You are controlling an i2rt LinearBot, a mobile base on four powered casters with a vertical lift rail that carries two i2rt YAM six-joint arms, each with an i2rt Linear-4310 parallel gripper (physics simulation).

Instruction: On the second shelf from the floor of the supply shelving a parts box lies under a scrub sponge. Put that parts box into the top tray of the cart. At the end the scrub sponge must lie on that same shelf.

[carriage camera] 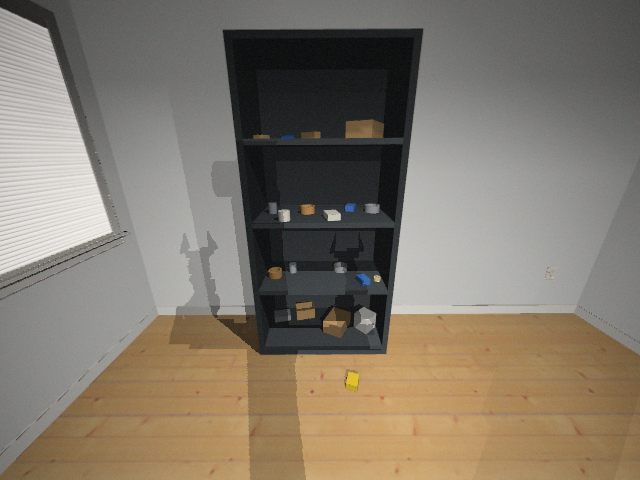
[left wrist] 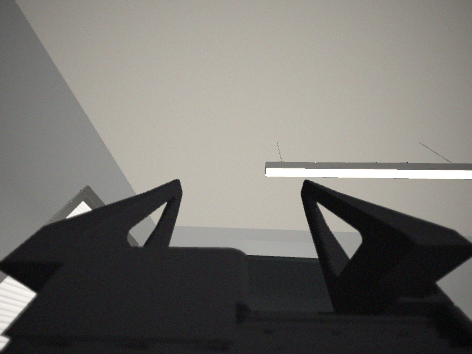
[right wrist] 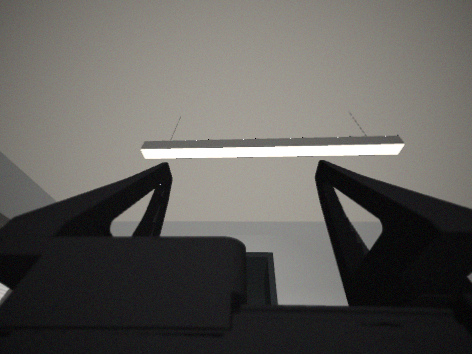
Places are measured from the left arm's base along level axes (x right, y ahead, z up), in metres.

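Pixels of known places: left gripper, fingertip midpoint: (left wrist: pixel 241 186); right gripper, fingertip midpoint: (right wrist: pixel 242 169).
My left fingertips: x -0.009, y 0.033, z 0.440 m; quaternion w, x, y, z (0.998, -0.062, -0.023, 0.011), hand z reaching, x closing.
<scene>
Behind a point stands the place of what it marks.
The supply shelving (carriage camera: pixel 323 34) @(y 1.286, x 0.330, z 0.919 m) stands against the back wall in the carriage view. On its second shelf from the floor (carriage camera: pixel 323 283) @(y 1.377, x 0.331, z -0.433 m) a small blue box (carriage camera: pixel 363 279) @(y 1.358, x 0.600, z -0.393 m), seemingly the parts box, lies at an angle near the right front, with nothing seen on top of it. A yellow block (carriage camera: pixel 352 381) @(y 1.028, x 0.505, z -0.921 m), which looks like the scrub sponge, lies on the floor in front of the shelving. My left gripper (left wrist: pixel 241 186) @(y 0.033, x -0.009, z 0.440 m) and my right gripper (right wrist: pixel 242 169) @(y 0.034, x 0.616, z 0.434 m) are open and empty, pointed up towards the ceiling, away from both things. The cart does not show.
Beside the blue box is a small cream roll (carriage camera: pixel 376 278) @(y 1.399, x 0.698, z -0.409 m); a grey ring (carriage camera: pixel 339 267) @(y 1.524, x 0.451, z -0.386 m), a grey cylinder (carriage camera: pixel 293 267) @(y 1.523, x 0.113, z -0.383 m) and an orange ring (carriage camera: pixel 275 272) @(y 1.444, x -0.006, z -0.382 m) share its shelf. Cartons (carriage camera: pixel 334 325) @(y 1.389, x 0.413, z -0.795 m) and a grey faceted object (carriage camera: pixel 364 320) @(y 1.417, x 0.639, z -0.774 m) are below. A window (carriage camera: pixel 51 149) @(y 1.346, x -1.163, z 0.433 m) is at left.
</scene>
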